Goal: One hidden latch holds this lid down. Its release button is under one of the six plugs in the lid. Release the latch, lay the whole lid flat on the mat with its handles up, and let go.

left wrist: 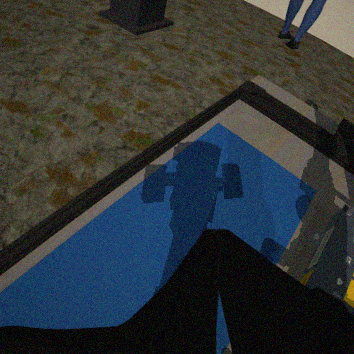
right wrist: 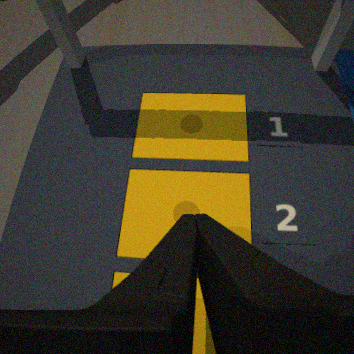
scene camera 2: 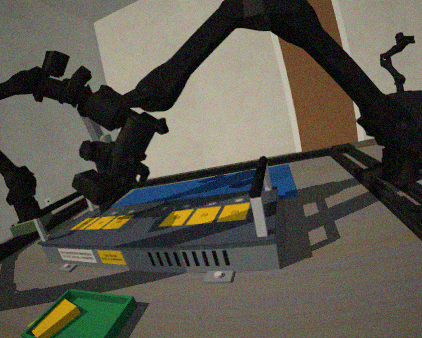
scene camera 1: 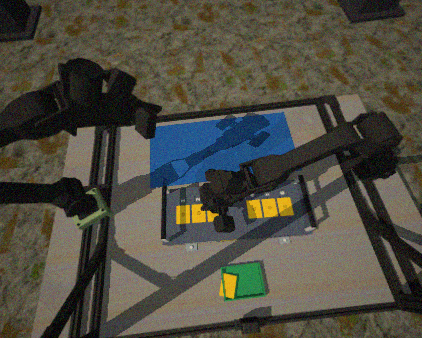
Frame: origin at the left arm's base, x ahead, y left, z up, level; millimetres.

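Seen in the pictures: left gripper, between the fingertips: [left wrist: 215,239] [scene camera 1: 161,108]; right gripper, between the fingertips: [right wrist: 193,225] [scene camera 2: 102,210] [scene camera 1: 201,209]; left arm's base, origin of its link: [scene camera 2: 30,217] [scene camera 1: 86,207]; right arm's base, origin of its link: [scene camera 2: 401,177] [scene camera 1: 365,173].
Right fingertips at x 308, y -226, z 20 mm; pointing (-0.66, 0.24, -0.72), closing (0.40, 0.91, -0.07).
Note:
Pixels of each thing's top centre, then the offset from my right fingertips to it. "spot": a spot on its surface instead. Level surfaces: height alone.
- dark handle, a spot on its surface: [scene camera 2: 258,178] spot: dz +37, dx +254, dy -202 mm
- plug 2, centre of its top: [right wrist: 185,212] [scene camera 2: 100,222] [scene camera 1: 198,213] dz -24, dx -12, dy +2 mm
- plug 1, centre of its top: [right wrist: 191,123] dz -24, dx -56, dy +27 mm
- blue mat, height of its surface: dz -71 mm
- green tray, centre of its top: [scene camera 2: 76,316] [scene camera 1: 242,281] dz -56, dx -10, dy -235 mm
- loose yellow plug, centre of its top: [scene camera 2: 51,314] [scene camera 1: 228,285] dz -57, dx -52, dy -221 mm
The grey lid [scene camera 1: 250,229] [scene camera 2: 142,231] [right wrist: 70,211] sits on its base in the middle of the table, with a dark handle [scene camera 1: 308,204] [scene camera 2: 258,178] at each end. Yellow plugs fill its slots in two groups of three. My right gripper [scene camera 1: 205,208] [scene camera 2: 104,206] [right wrist: 193,225] is shut and empty. Its tips rest at the dimple of plug 2 [scene camera 1: 198,213] [right wrist: 158,197], with plug 1 [right wrist: 191,123] beyond. My left gripper [scene camera 1: 146,122] [left wrist: 215,239] is shut and empty, high over the blue mat [scene camera 1: 193,144] [scene camera 2: 283,178] [left wrist: 105,263].
A green tray [scene camera 1: 253,278] [scene camera 2: 102,315] in front of the lid holds a loose yellow plug [scene camera 1: 230,286] [scene camera 2: 59,316]. A black frame [scene camera 1: 243,108] rims the table. A pale green bracket [scene camera 1: 92,209] sits at the left edge.

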